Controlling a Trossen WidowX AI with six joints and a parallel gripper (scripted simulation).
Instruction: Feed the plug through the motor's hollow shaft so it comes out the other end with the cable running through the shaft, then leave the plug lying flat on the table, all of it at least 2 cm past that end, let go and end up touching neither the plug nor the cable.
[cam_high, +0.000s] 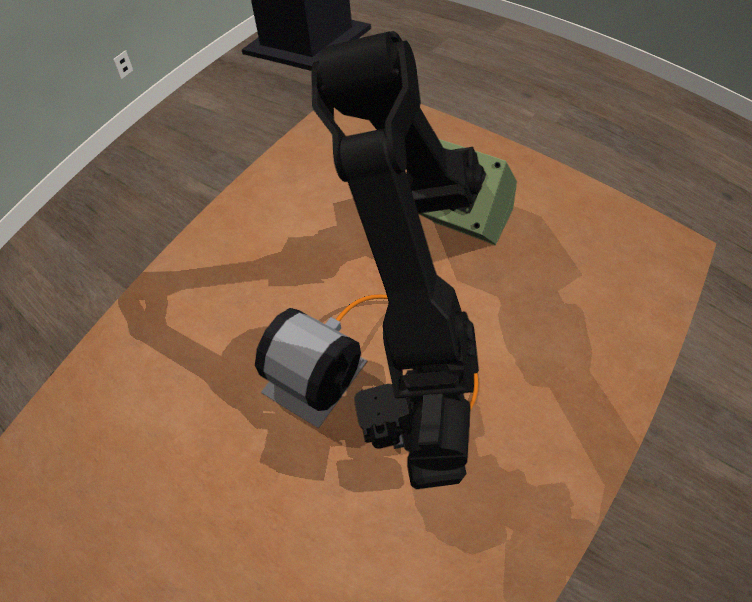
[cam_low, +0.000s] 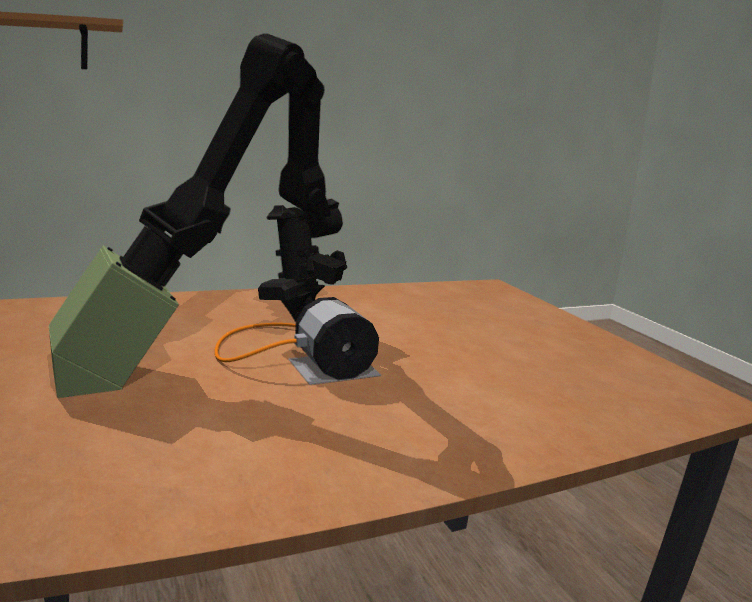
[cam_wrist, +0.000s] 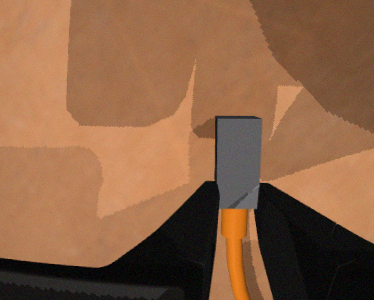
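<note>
My hand is 3 cm above the grey plug, 1 cm to the left of it and 1 cm short of it.
</note>
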